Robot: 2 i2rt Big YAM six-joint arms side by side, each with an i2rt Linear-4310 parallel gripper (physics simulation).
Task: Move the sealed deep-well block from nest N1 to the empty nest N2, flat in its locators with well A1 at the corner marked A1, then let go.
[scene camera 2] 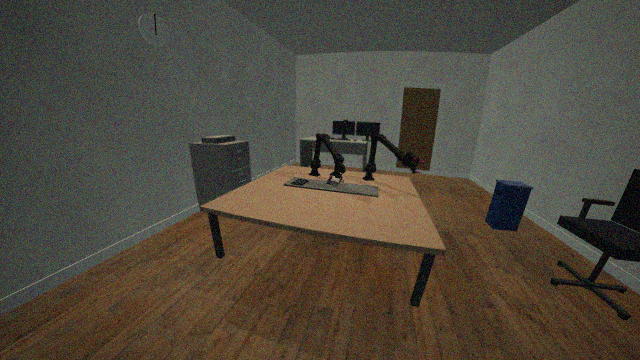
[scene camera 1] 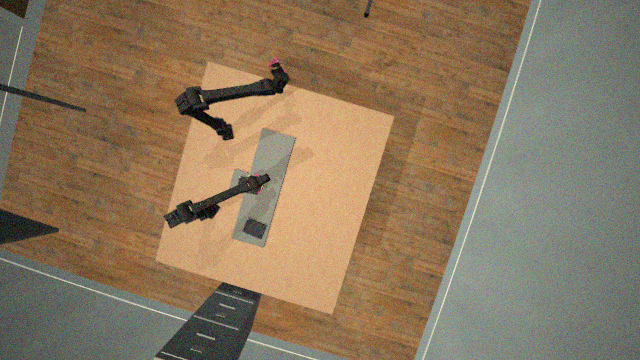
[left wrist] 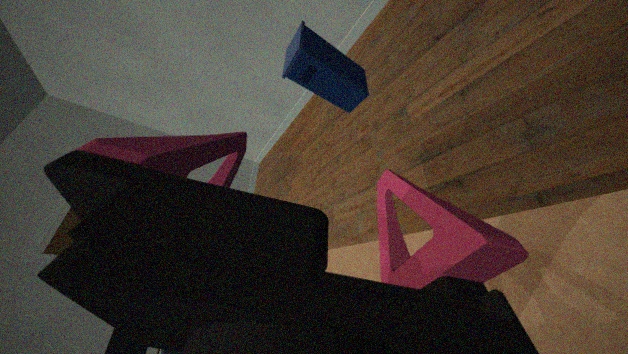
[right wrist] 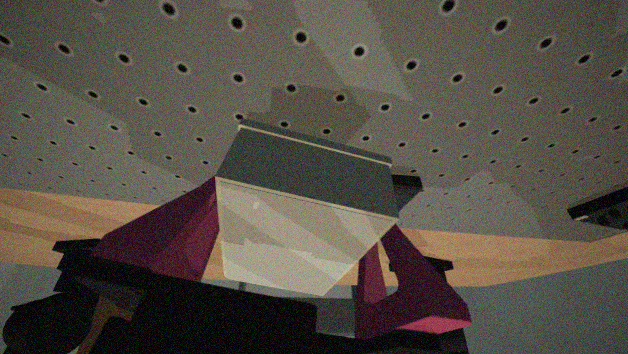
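Where they show: left gripper, between the fingertips: (scene camera 2: 422, 168) (scene camera 1: 280, 63) (left wrist: 316, 159); right gripper, between the fingertips: (scene camera 2: 335, 182) (right wrist: 305, 185); left arm's base, origin of its link: (scene camera 2: 368, 179) (scene camera 1: 227, 132); right arm's base, origin of its link: (scene camera 2: 314, 175) (scene camera 1: 212, 210).
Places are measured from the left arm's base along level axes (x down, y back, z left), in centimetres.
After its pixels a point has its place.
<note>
My right gripper (scene camera 1: 260, 184) @[x -3.7, y -19.0, z -45.6 cm] (scene camera 2: 334, 181) @[x -3.7, y -19.0, z -45.6 cm] (right wrist: 305, 185) @[x -3.7, y -19.0, z -45.6 cm] is shut on the deep-well block (right wrist: 310, 167) @[x -4.5, y -22.0, z -46.7 cm], which has a dark grey side and a pale face toward the wrist camera. It holds the block above the perforated grey plate (scene camera 1: 274, 145) @[x -1.3, y -35.5, z -17.7 cm] (scene camera 2: 361, 190) @[x -0.8, y -36.8, z -24.2 cm] (right wrist: 150, 86) @[x -1.3, y -26.2, z -39.7 cm]. A black nest (scene camera 1: 255, 228) @[x -2.5, y -7.8, z -79.9 cm] (scene camera 2: 300, 182) @[x -2.4, y -10.0, z -79.7 cm] lies at the plate's lower end in scene camera 1. In the right wrist view a dark fixture (right wrist: 407, 184) @[x -2.2, y -14.9, z -52.3 cm] shows partly behind the block, and another (right wrist: 602, 209) @[x -2.5, y -5.5, z -71.9 cm] at the right edge. Labels and corner A1 are unreadable. My left gripper (scene camera 1: 274, 62) @[x -26.6, y -55.1, z 27.2 cm] (scene camera 2: 417, 171) @[x -26.6, y -55.1, z 27.2 cm] (left wrist: 316, 159) @[x -26.6, y -55.1, z 27.2 cm] is open and empty, far from the block.
The plate lies on a wooden table (scene camera 1: 330, 200) @[x 0.0, y -71.1, z -69.2 cm] (scene camera 2: 310, 212) @[x 0.0, y -74.1, z -78.9 cm]. The left arm reaches over the table's upper edge in scene camera 1. A blue bin (scene camera 2: 509, 205) (left wrist: 327, 67) stands on the floor, and an office chair (scene camera 2: 600, 235) is at the right of scene camera 2.
</note>
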